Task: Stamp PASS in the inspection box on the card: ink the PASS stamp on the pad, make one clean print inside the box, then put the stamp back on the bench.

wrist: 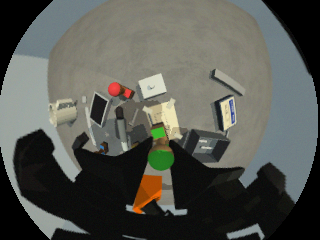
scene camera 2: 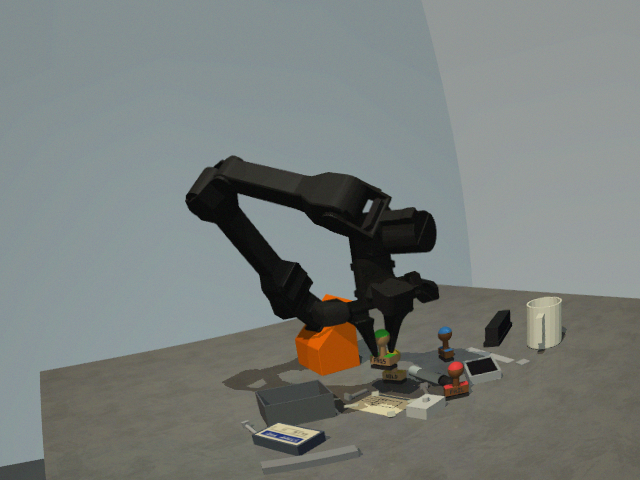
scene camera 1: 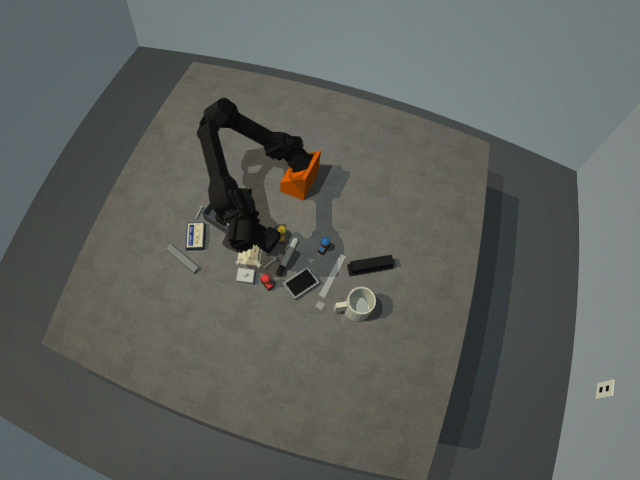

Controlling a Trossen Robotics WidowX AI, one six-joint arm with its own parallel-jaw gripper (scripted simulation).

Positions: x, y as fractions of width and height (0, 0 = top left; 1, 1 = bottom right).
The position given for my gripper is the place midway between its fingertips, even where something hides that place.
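Scene camera 2 gives me a mug (scene camera 2: 0.85, 0.66), a grey box (scene camera 2: 0.46, 0.84) and my gripper (scene camera 2: 0.60, 0.74). Through the wrist view I see my gripper (wrist: 0.50, 0.59) again, along with a green-topped PASS stamp (wrist: 0.50, 0.65), and the box (wrist: 0.65, 0.61) is there too. As for scene camera 1, it shows me the mug (scene camera 1: 0.56, 0.63) and my gripper (scene camera 1: 0.39, 0.50).
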